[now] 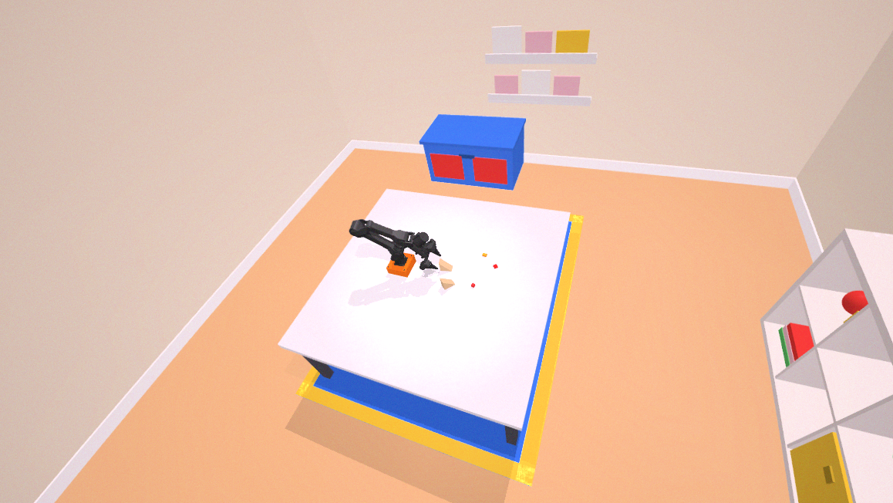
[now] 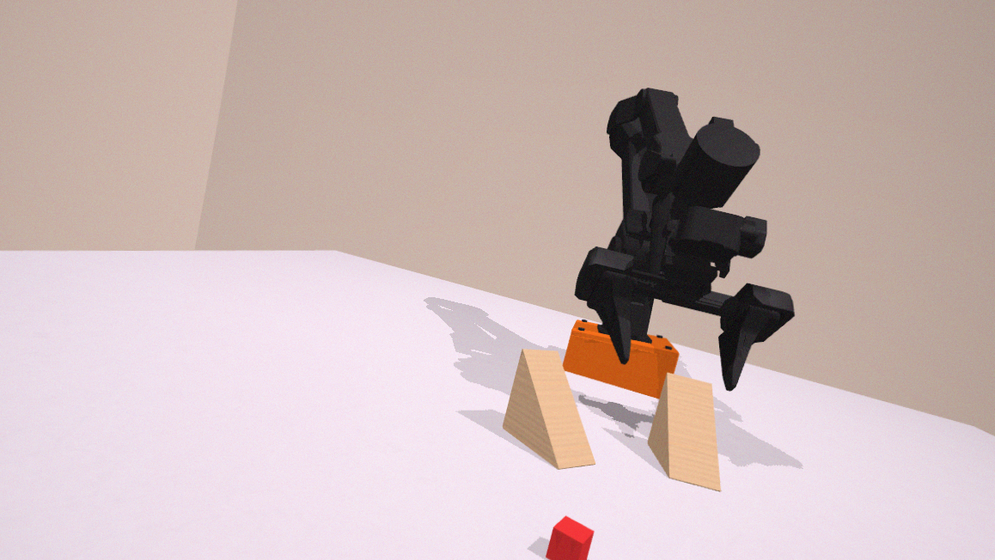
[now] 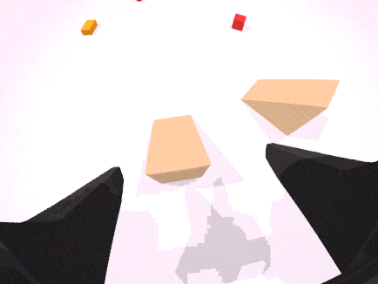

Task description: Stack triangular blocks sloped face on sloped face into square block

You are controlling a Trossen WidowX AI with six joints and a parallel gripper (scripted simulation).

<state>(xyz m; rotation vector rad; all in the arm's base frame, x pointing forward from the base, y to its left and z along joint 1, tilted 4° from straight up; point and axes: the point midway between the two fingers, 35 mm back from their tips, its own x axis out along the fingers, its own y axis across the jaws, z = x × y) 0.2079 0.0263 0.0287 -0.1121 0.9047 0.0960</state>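
Now: gripper tip 21 cm short of the red cube, 7 cm to the left of it and 6 cm above it.
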